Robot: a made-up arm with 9 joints.
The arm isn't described. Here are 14 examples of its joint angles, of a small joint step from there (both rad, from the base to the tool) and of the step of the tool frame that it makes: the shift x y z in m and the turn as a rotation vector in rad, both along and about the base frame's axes.
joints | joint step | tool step
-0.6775 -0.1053 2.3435 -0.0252 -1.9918 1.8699 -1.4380 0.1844 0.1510 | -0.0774 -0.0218 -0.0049 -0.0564 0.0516 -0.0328 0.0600 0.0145 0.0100 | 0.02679 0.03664 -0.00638 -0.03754 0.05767 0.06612
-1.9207 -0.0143 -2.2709 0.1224 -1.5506 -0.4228 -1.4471 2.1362 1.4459 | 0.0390 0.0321 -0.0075 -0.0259 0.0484 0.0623 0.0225 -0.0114 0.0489 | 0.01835 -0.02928 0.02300 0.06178 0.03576 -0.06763
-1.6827 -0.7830 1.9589 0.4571 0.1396 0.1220 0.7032 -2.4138 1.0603 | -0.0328 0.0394 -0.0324 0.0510 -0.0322 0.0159 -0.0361 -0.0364 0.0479 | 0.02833 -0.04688 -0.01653 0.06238 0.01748 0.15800
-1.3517 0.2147 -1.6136 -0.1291 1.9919 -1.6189 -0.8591 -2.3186 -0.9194 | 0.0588 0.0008 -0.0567 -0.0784 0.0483 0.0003 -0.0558 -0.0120 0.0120 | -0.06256 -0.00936 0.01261 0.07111 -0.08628 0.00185
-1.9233 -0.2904 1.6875 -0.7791 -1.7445 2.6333 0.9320 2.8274 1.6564 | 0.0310 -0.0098 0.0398 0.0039 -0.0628 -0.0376 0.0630 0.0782 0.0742 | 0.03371 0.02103 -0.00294 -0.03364 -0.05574 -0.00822
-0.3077 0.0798 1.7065 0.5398 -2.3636 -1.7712 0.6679 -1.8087 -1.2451 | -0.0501 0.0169 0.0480 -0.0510 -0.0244 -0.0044 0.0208 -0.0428 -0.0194 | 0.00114 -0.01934 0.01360 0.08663 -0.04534 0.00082
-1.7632 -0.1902 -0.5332 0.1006 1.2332 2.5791 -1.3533 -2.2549 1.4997 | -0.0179 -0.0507 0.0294 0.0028 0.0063 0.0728 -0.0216 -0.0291 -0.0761 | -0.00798 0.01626 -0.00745 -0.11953 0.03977 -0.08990
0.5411 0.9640 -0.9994 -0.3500 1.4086 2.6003 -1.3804 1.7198 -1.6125 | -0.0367 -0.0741 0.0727 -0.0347 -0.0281 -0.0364 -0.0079 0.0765 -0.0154 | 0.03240 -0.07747 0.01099 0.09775 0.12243 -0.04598
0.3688 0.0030 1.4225 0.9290 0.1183 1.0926 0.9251 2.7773 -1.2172 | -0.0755 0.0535 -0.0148 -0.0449 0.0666 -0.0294 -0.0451 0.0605 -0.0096 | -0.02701 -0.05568 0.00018 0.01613 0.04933 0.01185
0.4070 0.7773 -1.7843 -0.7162 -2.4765 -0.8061 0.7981 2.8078 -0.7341 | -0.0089 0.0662 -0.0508 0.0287 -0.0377 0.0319 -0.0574 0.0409 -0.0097 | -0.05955 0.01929 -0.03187 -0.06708 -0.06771 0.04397
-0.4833 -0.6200 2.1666 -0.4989 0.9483 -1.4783 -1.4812 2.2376 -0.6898 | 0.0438 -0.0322 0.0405 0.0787 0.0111 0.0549 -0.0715 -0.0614 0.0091 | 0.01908 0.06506 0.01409 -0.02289 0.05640 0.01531
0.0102 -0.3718 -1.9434 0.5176 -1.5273 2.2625 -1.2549 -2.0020 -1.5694 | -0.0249 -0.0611 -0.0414 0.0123 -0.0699 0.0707 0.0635 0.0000 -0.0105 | 0.08284 0.01628 -0.01445 -0.08819 0.16317 0.02322
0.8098 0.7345 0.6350 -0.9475 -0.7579 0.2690 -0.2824 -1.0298 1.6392 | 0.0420 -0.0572 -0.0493 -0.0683 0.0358 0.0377 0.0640 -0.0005 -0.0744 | 0.00905 -0.00718 0.07996 0.09599 0.11312 0.04448
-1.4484 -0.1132 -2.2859 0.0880 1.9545 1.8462 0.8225 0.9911 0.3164 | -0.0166 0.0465 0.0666 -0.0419 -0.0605 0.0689 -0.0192 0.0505 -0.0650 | -0.02603 -0.01853 -0.05848 0.11104 -0.13099 -0.03077
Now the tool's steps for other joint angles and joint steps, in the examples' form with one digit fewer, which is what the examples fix.
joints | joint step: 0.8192 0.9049 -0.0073 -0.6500 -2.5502 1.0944 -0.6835 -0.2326 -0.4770 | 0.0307 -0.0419 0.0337 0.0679 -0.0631 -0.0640 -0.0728 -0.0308 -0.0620
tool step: 0.0229 -0.0045 0.0302 -0.0351 -0.0436 0.0629
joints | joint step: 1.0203 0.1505 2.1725 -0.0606 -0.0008 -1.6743 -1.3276 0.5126 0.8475 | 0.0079 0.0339 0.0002 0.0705 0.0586 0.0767 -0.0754 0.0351 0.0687
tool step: -0.0068 0.0553 -0.0271 -0.1200 0.0353 0.0467
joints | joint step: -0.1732 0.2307 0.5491 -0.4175 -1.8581 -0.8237 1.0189 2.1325 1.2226 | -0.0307 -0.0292 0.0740 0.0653 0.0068 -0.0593 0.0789 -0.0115 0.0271
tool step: 0.0381 0.0089 -0.0207 0.0029 -0.0504 0.0147
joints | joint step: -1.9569 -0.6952 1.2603 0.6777 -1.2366 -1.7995 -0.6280 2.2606 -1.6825 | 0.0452 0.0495 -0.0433 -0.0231 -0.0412 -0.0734 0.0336 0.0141 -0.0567
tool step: 0.0053 -0.0128 0.0121 -0.0332 0.0598 -0.0826
